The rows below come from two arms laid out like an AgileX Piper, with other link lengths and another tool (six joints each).
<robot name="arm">
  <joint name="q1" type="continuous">
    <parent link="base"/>
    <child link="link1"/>
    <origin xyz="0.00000 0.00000 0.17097" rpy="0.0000 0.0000 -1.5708"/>
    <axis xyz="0 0 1"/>
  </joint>
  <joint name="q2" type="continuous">
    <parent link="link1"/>
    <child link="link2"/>
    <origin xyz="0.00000 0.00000 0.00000" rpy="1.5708 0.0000 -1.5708"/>
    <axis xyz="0 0 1"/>
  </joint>
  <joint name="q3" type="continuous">
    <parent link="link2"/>
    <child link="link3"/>
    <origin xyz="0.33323 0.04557 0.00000" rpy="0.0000 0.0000 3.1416"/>
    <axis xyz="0 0 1"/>
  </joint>
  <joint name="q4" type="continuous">
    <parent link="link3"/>
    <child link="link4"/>
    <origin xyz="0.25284 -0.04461 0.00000" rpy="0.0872 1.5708 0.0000"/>
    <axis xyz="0 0 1"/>
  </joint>
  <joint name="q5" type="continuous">
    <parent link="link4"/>
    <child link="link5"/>
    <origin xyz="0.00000 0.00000 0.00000" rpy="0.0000 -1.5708 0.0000"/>
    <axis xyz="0 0 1"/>
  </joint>
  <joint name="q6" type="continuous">
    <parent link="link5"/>
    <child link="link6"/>
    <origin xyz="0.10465 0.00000 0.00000" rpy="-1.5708 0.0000 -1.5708"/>
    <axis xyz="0 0 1"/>
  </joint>
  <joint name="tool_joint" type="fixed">
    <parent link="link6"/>
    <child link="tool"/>
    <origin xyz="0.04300 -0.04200 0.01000" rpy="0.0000 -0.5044 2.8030"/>
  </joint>
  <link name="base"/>
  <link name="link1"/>
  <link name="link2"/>
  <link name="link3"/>
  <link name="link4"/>
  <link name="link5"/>
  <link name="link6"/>
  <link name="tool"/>
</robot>
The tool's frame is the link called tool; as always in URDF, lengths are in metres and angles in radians. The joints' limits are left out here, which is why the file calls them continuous.
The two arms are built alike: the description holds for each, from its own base.
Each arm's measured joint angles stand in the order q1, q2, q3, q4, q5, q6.
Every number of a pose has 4 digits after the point.
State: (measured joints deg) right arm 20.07 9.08 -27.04 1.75 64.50 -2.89; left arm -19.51 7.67 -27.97 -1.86 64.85 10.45
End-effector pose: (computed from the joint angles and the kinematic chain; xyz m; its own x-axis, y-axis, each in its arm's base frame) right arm 0.0002 0.0498 0.3448 -0.0556 -0.3482 -0.9358 -0.5657 0.7833 -0.2578; left arm 0.0274 0.0230 0.3547 -0.2240 -0.0928 -0.9702 0.2485 0.9571 -0.1489
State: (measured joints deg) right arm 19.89 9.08 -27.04 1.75 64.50 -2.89; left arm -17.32 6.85 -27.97 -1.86 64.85 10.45
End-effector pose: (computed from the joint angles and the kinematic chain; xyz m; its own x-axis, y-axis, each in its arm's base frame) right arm 0.0003 0.0498 0.3448 -0.0567 -0.3480 -0.9358 -0.5633 0.7850 -0.2578; left arm 0.0240 0.0248 0.3549 -0.2070 -0.1054 -0.9726 0.2138 0.9653 -0.1501
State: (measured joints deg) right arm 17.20 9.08 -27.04 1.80 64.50 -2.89; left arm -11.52 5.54 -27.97 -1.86 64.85 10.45
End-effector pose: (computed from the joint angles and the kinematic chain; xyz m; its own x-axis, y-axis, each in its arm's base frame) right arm 0.0026 0.0498 0.3448 -0.0731 -0.3442 -0.9360 -0.5261 0.8106 -0.2571; left arm 0.0172 0.0279 0.3552 -0.1735 -0.1302 -0.9762 0.1186 0.9812 -0.1520
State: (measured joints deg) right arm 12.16 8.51 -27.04 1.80 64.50 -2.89; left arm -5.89 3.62 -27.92 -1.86 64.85 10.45
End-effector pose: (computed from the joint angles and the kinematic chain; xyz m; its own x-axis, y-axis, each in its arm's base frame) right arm 0.0053 0.0490 0.3450 -0.0939 -0.3345 -0.9377 -0.4504 0.8542 -0.2597; left arm 0.0083 0.0301 0.3552 -0.1281 -0.1499 -0.9804 0.0267 0.9876 -0.1545
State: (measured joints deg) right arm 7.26 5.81 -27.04 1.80 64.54 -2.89; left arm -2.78 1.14 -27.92 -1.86 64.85 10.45
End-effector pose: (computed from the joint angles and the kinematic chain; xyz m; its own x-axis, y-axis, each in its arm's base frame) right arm 0.0013 0.0473 0.3454 -0.0788 -0.3198 -0.9442 -0.3636 0.8911 -0.2715; left arm -0.0013 0.0309 0.3553 -0.0773 -0.1587 -0.9843 -0.0202 0.9873 -0.1576
